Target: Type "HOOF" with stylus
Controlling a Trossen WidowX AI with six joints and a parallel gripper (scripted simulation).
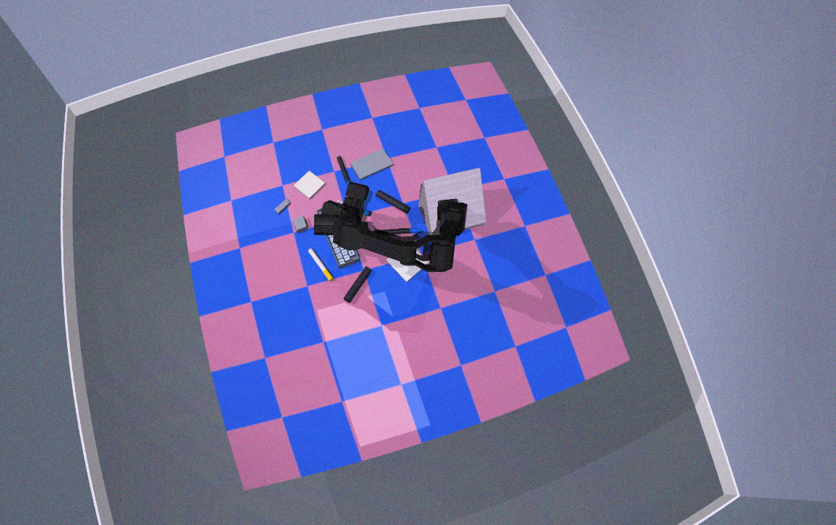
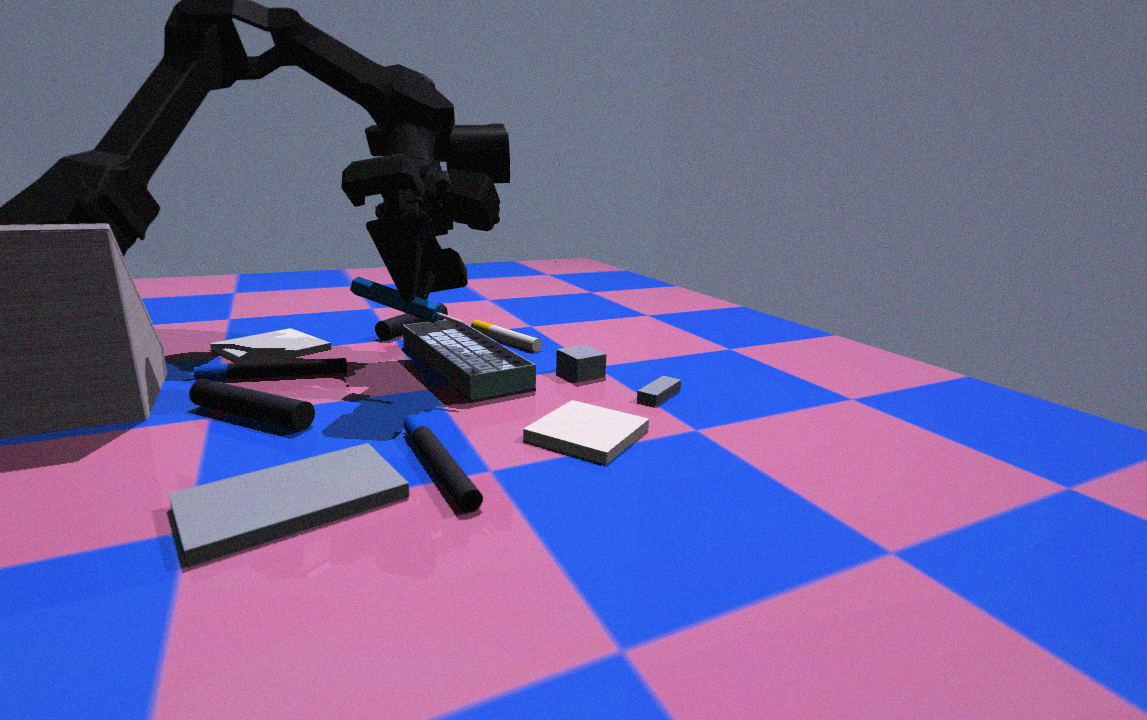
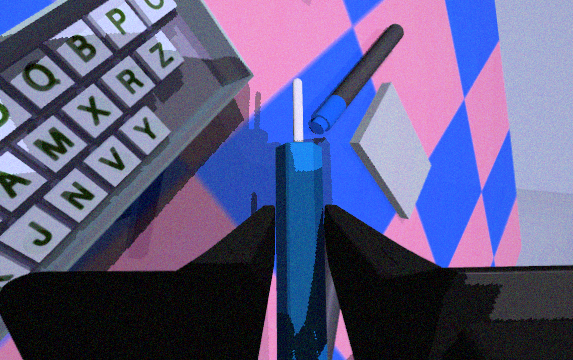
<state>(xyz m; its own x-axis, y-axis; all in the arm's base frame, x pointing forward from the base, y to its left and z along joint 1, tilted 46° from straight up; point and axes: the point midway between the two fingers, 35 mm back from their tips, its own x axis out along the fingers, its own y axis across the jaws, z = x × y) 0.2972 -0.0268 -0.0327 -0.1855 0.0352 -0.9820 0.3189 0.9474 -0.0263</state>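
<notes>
Now: gripper tip 1 cm short of the blue stylus and 1 cm to the left of it. Round my gripper tip: white pad: 12 cm ahead, 15 cm to the right, 8 cm below; then stylus tip: 3 cm ahead, 3 cm to the right, 1 cm below; then white-and-yellow marker: 12 cm ahead, 15 cm to the left, 8 cm below.
</notes>
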